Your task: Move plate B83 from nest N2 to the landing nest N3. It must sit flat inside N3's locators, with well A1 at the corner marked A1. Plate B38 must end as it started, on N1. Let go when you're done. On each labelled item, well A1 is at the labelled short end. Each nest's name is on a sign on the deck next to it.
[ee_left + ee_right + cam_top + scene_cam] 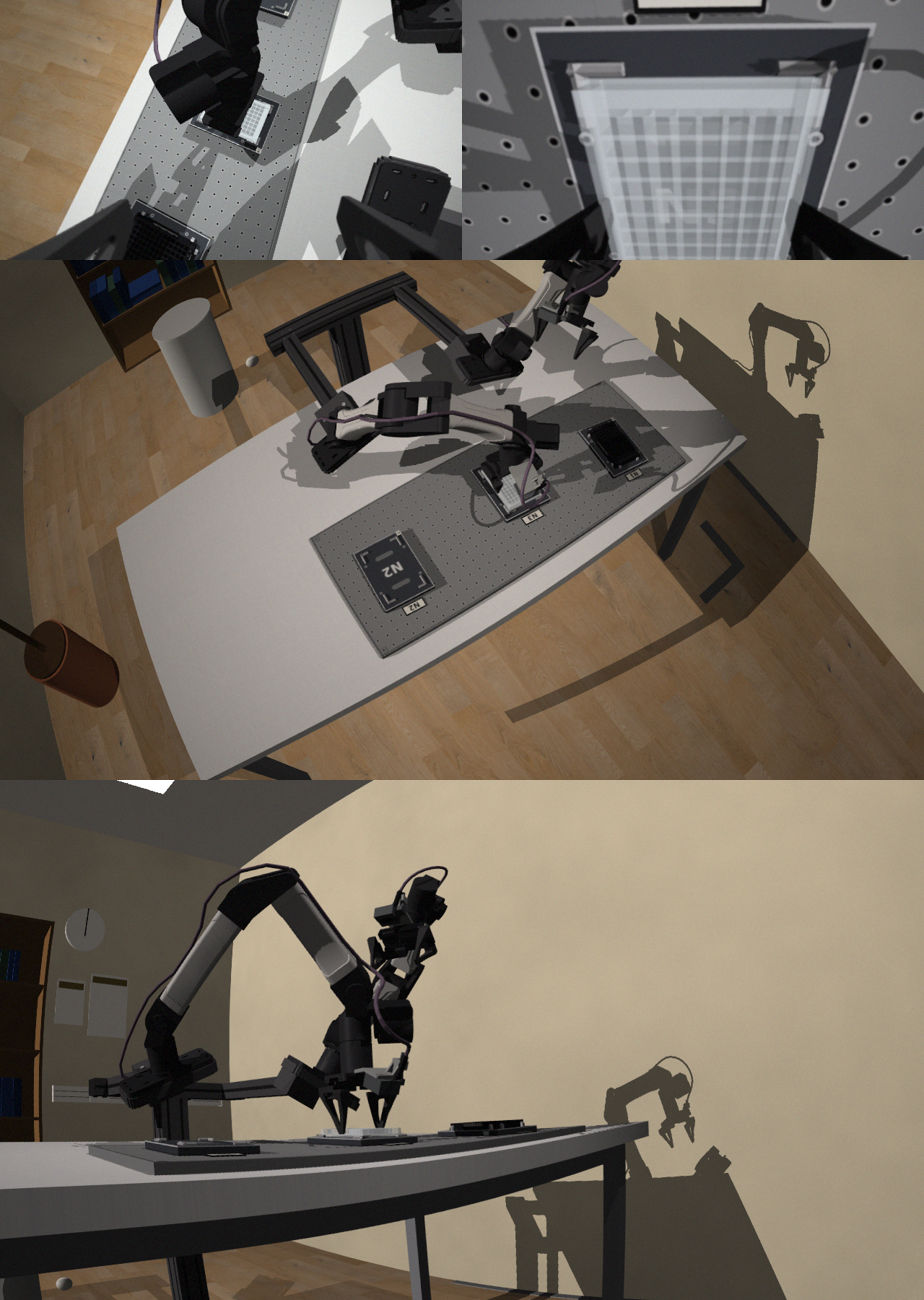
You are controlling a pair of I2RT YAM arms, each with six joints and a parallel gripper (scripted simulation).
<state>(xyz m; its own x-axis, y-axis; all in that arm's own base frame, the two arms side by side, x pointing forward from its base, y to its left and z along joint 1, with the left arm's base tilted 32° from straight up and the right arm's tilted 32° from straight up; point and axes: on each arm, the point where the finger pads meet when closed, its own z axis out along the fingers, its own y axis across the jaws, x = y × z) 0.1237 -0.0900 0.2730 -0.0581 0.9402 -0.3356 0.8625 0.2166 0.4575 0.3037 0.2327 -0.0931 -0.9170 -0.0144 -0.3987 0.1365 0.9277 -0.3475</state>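
Observation:
Now: right hand 1 cm above the clear plate B83. The rest, counted from my right hand: N3 A1 mark: 8 cm behind, 6 cm to the left, 1 cm below; N2 A1 mark: 4 cm behind, 28 cm to the right, 1 cm below; nest N3: 2 cm below.

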